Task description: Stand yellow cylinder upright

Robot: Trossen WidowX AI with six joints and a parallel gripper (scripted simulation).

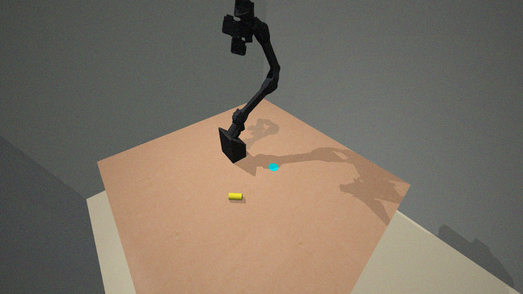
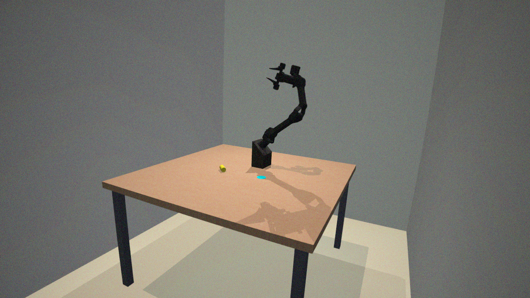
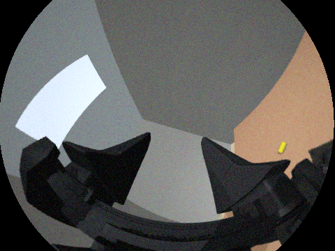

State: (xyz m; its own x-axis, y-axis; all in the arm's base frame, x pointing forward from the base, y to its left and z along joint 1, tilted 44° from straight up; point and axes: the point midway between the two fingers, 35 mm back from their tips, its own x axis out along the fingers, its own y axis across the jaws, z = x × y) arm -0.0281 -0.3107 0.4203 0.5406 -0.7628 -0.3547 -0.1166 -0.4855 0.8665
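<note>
The yellow tall cylinder lies 22 cm ahead of my gripper tip, 22 cm to the right of it and 67 cm below it. The rest, counted from my gripper tip: cyan circle (21 cm ahead, 8 cm to the left, 68 cm below).
</note>
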